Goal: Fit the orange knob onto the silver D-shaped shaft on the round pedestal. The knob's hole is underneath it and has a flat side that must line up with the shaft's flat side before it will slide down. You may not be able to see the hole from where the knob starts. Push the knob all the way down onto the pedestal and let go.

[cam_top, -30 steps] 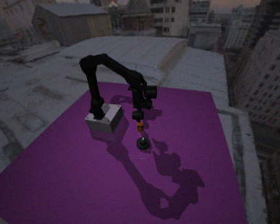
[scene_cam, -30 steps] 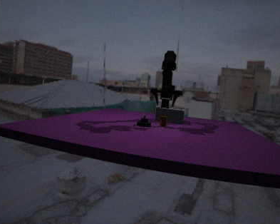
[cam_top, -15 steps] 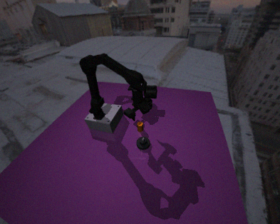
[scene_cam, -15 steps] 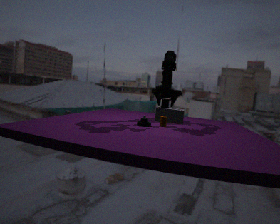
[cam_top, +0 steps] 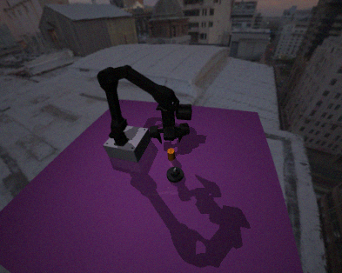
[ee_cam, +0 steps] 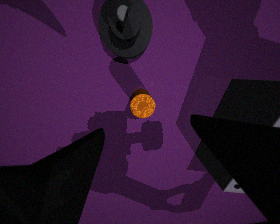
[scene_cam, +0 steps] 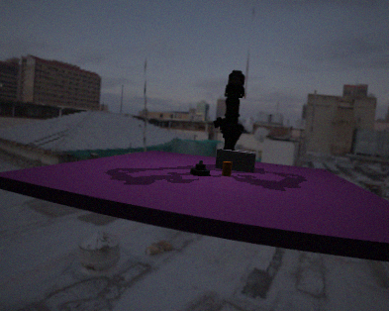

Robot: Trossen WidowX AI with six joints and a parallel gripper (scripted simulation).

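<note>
My gripper tip is now 80 mm above the orange knob. The rest, counted from my gripper tip: round dark pedestal (50 mm ahead, 110 mm to the right, 90 mm below).
</note>
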